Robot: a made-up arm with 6 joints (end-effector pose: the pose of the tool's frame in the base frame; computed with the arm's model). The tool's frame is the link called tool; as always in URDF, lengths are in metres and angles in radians. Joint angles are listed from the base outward.
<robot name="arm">
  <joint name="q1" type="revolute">
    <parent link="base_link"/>
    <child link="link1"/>
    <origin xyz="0 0 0.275"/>
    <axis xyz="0 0 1"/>
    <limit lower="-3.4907" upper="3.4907"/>
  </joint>
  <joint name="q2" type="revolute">
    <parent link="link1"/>
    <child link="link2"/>
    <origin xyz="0 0 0"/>
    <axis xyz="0 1 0"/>
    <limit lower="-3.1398" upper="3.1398"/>
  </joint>
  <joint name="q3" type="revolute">
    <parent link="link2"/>
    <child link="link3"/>
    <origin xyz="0 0 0.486"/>
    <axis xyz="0 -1 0"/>
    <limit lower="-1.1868" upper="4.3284"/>
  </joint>
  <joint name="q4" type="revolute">
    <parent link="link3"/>
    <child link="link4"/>
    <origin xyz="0 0 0"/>
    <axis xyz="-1 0 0"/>
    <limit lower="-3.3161" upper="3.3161"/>
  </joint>
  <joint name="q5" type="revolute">
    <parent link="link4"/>
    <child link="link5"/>
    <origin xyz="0.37 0 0"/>
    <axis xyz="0 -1 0"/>
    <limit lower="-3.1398" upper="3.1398"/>
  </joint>
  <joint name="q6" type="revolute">
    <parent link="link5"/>
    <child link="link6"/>
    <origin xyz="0 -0.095 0"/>
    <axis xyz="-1 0 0"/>
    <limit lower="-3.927" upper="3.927"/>
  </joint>
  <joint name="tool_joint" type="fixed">
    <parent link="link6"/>
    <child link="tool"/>
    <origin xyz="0 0 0"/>
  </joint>
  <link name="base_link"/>
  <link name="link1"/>
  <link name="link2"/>
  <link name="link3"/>
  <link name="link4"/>
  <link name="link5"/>
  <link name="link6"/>
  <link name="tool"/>
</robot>
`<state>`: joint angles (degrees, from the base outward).
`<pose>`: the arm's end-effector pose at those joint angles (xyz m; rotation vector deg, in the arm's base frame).
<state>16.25 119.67 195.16 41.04 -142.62 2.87</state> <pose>0.4565 0.0584 0.4083 2.39 65.15 -24.94</pose>
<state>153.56 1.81 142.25 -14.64 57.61 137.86</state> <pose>0.2689 -0.0311 1.0149 55.22 9.14 -20.36</pose>
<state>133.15 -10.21 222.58 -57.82 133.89 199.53</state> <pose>0.2927 -0.2382 0.5073 106.31 95.49 66.78</pose>
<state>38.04 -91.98 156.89 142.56 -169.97 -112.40</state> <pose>-0.4916 -0.2889 -0.1077 -70.03 -61.64 -29.38</pose>
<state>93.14 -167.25 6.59 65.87 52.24 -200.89</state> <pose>0.0653 -0.4816 -0.2455 -7.01 61.67 -118.32</pose>
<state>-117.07 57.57 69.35 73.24 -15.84 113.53</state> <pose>-0.3675 -0.6588 0.7002 69.15 -157.48 -1.72</pose>
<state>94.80 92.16 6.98 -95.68 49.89 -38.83</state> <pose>-0.0447 0.4203 -0.1200 42.07 39.41 -12.98</pose>
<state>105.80 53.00 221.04 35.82 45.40 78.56</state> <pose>0.0701 0.0351 0.5898 65.67 -39.14 -101.99</pose>
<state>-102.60 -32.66 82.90 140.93 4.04 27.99</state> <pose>0.1758 0.4484 0.9921 55.13 -49.45 71.55</pose>
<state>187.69 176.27 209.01 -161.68 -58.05 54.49</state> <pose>-0.3437 -0.1374 -0.0350 -32.74 -72.77 -53.14</pose>
